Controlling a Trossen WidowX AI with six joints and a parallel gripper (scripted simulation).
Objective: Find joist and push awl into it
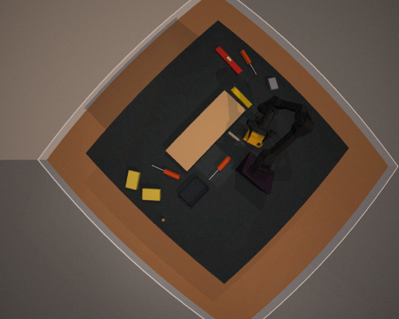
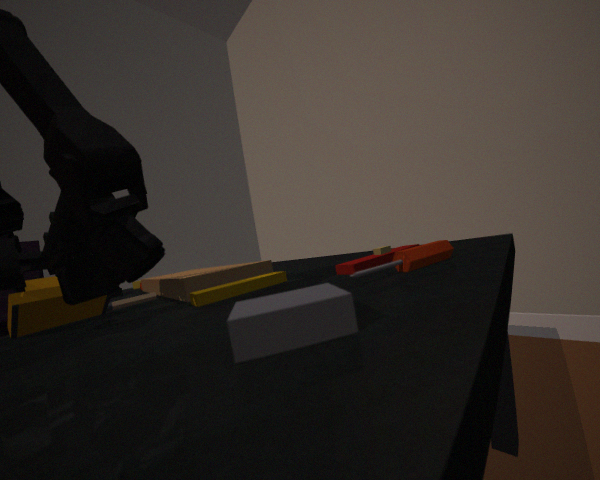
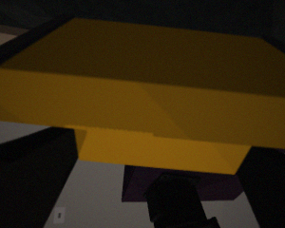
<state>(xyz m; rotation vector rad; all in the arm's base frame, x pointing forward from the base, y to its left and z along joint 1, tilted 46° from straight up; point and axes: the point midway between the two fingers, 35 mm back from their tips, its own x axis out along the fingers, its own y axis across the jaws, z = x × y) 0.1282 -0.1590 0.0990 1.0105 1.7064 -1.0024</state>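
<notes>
Now: gripper tip 10 mm to the left of the yellow stud finder, 10 mm past it and 10 mm above it. From my gripper tip the other things lie so: awl 70 mm ahead, 60 mm to the left, 50 mm below; then stud finder light 30 mm behind, 10 mm above; then yellow bar 250 mm ahead, 150 mm to the right, 50 mm below.
</notes>
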